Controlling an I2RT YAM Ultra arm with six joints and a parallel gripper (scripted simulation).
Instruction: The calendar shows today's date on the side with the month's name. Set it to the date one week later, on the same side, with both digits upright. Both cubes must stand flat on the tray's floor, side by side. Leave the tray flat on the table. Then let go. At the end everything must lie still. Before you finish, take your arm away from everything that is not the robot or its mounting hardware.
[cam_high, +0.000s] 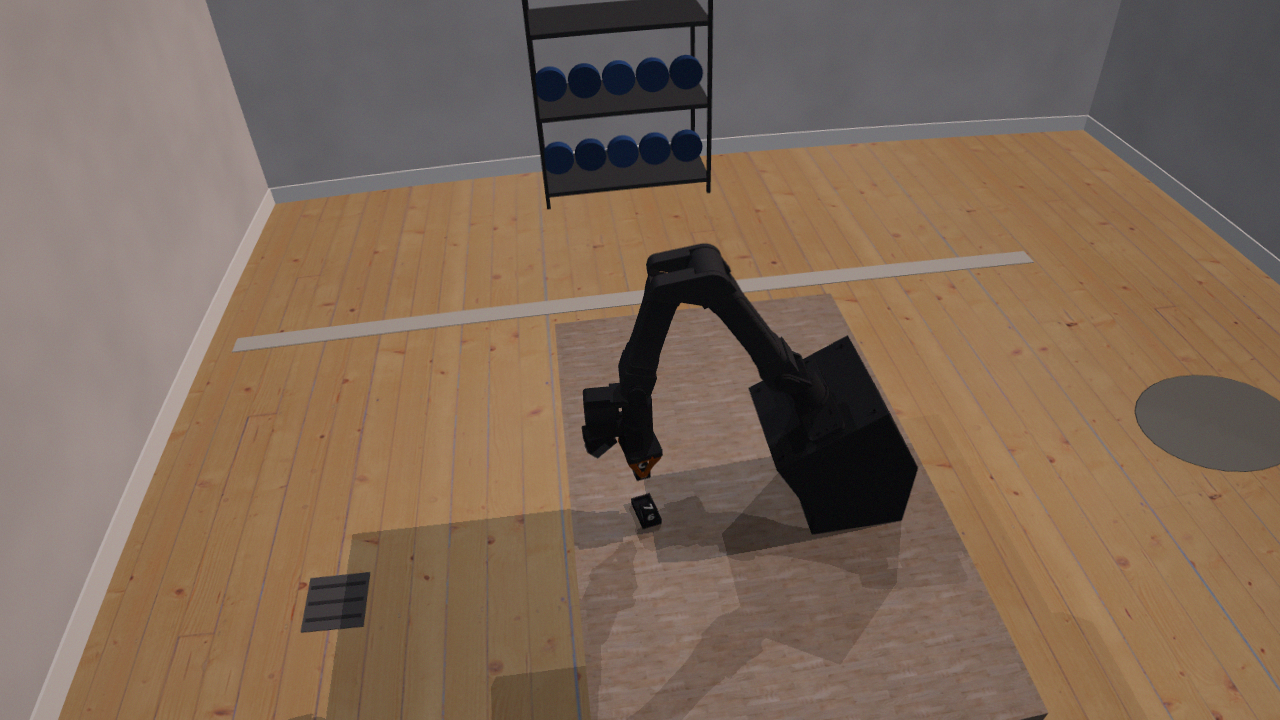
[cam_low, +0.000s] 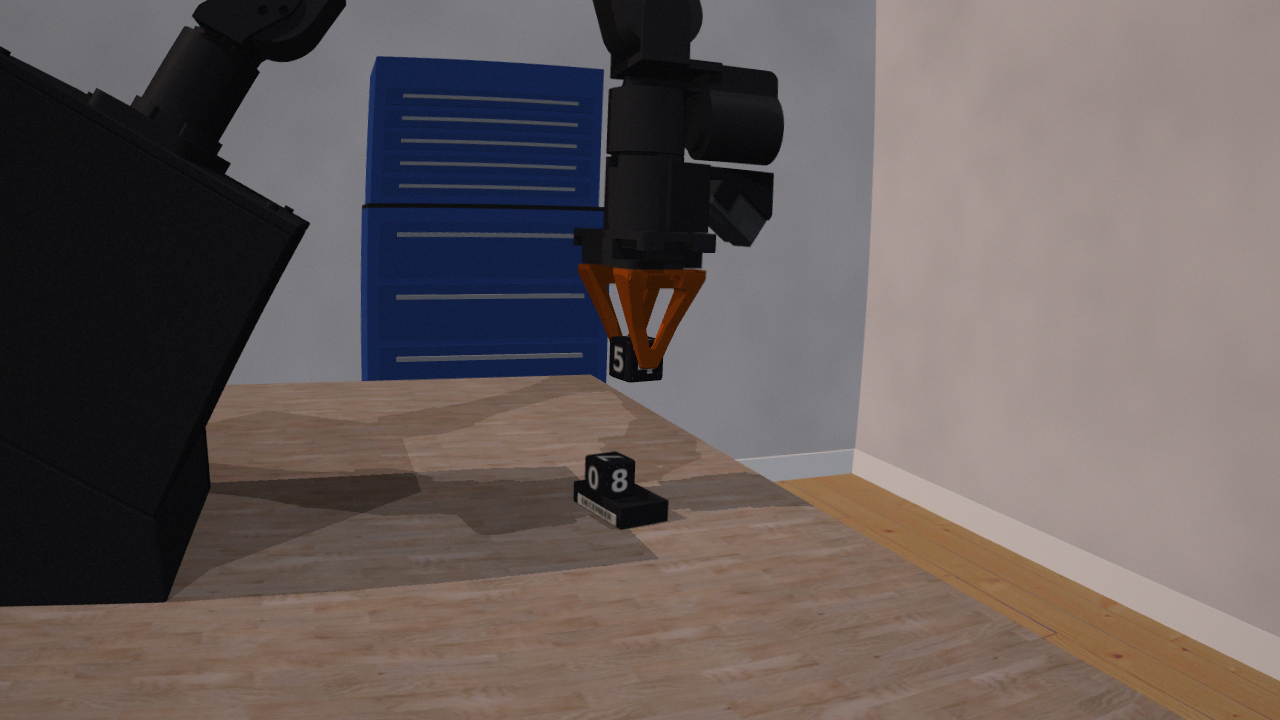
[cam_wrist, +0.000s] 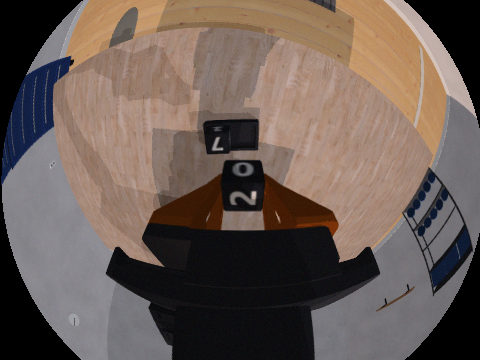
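Now: the black tray 12 cm below my hand, 1 cm to the left of it and 1 cm behind it.
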